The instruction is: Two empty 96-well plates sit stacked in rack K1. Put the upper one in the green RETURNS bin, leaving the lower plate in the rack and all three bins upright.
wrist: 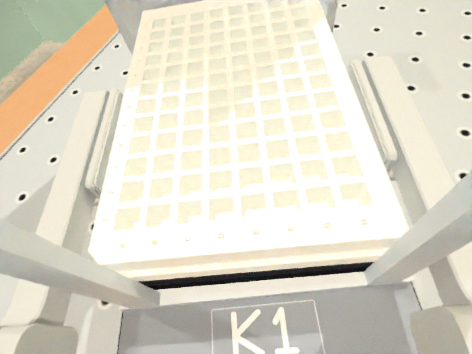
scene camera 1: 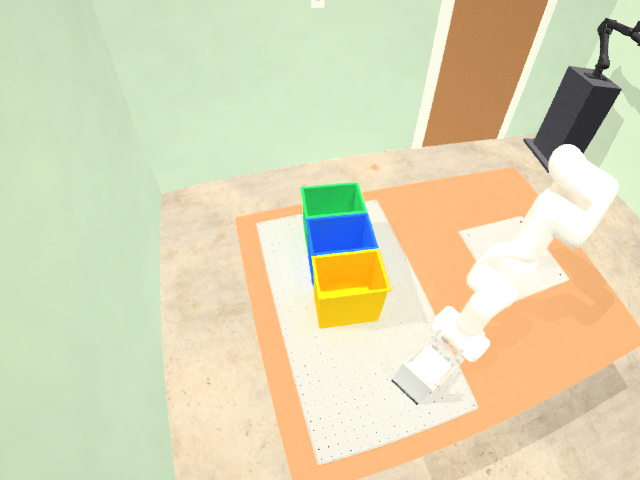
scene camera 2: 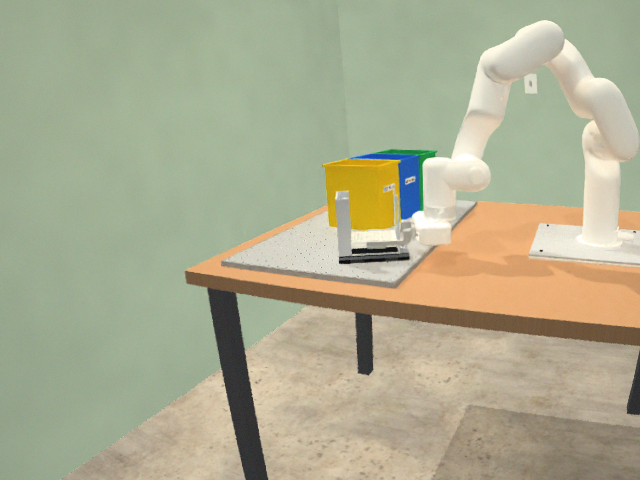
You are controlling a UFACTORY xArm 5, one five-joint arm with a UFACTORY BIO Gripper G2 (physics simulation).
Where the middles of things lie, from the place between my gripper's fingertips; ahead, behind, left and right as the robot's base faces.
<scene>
My gripper is now 10 mm above the black plate [wrist: 355, 267]. From my hand the other things lie so: blue general bin [scene camera 1: 344, 233] 380 mm to the right, 170 mm ahead, 50 mm above; yellow bin [scene camera 1: 349, 288] 250 mm to the right, 170 mm ahead, 50 mm above; white 96-well plate [scene camera 1: 429, 365] right at my hand.
</scene>
